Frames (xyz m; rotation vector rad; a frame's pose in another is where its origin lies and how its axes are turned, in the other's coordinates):
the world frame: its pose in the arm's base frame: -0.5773 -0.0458 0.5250 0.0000 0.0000 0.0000
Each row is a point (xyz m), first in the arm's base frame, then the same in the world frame.
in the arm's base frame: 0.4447 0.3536 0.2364
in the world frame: 1.0220 0.3994 -0.2886
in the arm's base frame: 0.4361 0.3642 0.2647
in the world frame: 1.0134 0.4100 -0.2603
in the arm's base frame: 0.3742 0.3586 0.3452
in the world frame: 0.9515 0.4044 -0.1798
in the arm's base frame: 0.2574 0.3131 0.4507
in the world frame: 0.8347 0.3589 -0.0743
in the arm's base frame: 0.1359 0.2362 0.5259
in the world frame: 0.7132 0.2820 0.0009
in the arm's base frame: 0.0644 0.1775 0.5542
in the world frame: 0.6417 0.2233 0.0292
